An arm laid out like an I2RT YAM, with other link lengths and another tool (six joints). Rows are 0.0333 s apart.
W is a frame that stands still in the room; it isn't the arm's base.
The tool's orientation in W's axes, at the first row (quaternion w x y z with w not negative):
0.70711 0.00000 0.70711 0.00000
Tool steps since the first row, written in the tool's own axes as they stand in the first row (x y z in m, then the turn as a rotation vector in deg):
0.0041 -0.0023 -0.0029 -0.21 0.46 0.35
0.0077 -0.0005 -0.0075 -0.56 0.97 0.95
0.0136 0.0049 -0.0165 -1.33 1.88 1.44
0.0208 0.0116 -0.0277 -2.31 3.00 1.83
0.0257 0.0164 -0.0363 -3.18 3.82 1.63
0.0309 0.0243 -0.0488 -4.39 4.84 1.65
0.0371 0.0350 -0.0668 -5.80 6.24 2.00
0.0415 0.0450 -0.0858 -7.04 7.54 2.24
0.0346 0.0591 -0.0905 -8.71 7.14 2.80
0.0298 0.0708 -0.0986 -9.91 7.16 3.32
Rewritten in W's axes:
-0.0029 -0.0023 -0.0041 0.35 0.46 0.21
-0.0075 -0.0005 -0.0077 0.95 0.97 0.56
-0.0165 0.0049 -0.0136 1.44 1.88 1.33
-0.0277 0.0116 -0.0208 1.83 3.00 2.31
-0.0363 0.0164 -0.0257 1.63 3.82 3.18
-0.0488 0.0243 -0.0309 1.65 4.84 4.39
-0.0668 0.0350 -0.0371 2.00 6.24 5.80
-0.0858 0.0450 -0.0415 2.24 7.54 7.04
-0.0905 0.0591 -0.0346 2.80 7.14 8.71
-0.0986 0.0708 -0.0298 3.32 7.16 9.91

